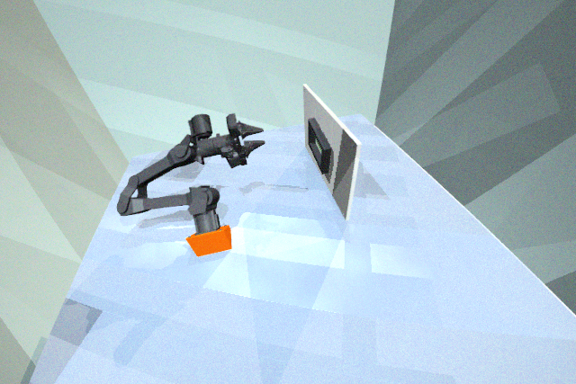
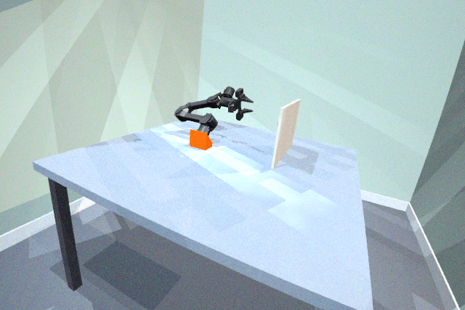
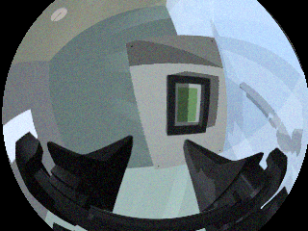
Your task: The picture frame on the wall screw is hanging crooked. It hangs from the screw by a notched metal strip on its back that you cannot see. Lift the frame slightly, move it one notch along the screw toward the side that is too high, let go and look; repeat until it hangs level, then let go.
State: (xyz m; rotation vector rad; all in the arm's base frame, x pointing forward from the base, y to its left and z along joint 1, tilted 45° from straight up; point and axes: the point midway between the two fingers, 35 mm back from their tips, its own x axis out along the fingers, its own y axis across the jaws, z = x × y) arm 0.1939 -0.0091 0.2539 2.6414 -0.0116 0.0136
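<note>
My gripper tip is 20 cm short of the picture frame, 2 cm to the right of it and 9 cm above it. The rest, counted from my gripper tip: wall board: 21 cm ahead, 2 cm to the left, 10 cm below.
</note>
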